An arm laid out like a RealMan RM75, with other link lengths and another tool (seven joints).
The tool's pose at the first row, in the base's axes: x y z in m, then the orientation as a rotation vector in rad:
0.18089 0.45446 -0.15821 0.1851 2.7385 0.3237
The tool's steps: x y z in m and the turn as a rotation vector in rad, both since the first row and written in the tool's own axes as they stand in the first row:
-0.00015 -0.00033 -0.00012 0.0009 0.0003 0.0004
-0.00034 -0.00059 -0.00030 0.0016 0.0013 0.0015
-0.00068 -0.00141 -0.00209 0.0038 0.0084 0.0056
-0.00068 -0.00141 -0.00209 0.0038 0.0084 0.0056
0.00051 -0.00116 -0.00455 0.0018 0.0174 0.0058
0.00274 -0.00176 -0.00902 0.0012 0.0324 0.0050
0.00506 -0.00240 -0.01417 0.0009 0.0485 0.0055
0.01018 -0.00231 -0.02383 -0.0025 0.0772 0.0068
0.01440 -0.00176 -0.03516 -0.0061 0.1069 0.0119
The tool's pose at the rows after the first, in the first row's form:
0.18095 0.45409 -0.15813 0.1859 2.7390 0.3226
0.18104 0.45377 -0.15797 0.1874 2.7401 0.3222
0.18060 0.45257 -0.15644 0.1929 2.7475 0.3215
0.18060 0.45257 -0.15644 0.1929 2.7475 0.3215
0.17859 0.45252 -0.15457 0.1916 2.7560 0.3259
0.17478 0.45143 -0.15146 0.1886 2.7707 0.3292
0.17063 0.45019 -0.14778 0.1874 2.7865 0.3327
0.16225 0.44923 -0.14083 0.1849 2.8141 0.3429
0.15410 0.44822 -0.13194 0.1876 2.8425 0.3548

